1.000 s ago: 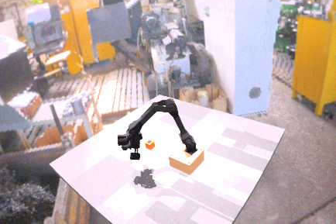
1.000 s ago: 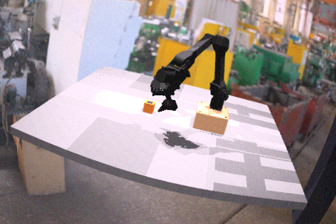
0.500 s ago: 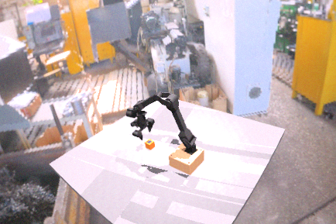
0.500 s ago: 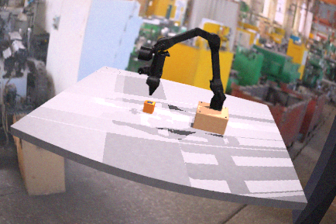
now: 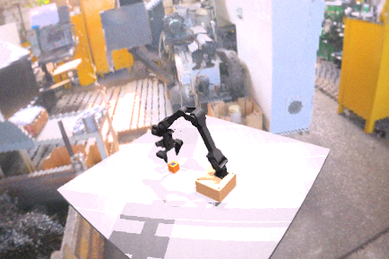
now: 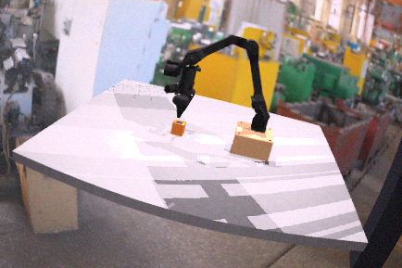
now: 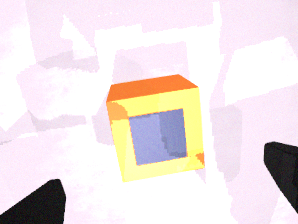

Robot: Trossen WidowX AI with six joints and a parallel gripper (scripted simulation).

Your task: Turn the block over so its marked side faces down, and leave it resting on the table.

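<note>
Right now my gripper tip is 50 mm above the orange block.
</note>
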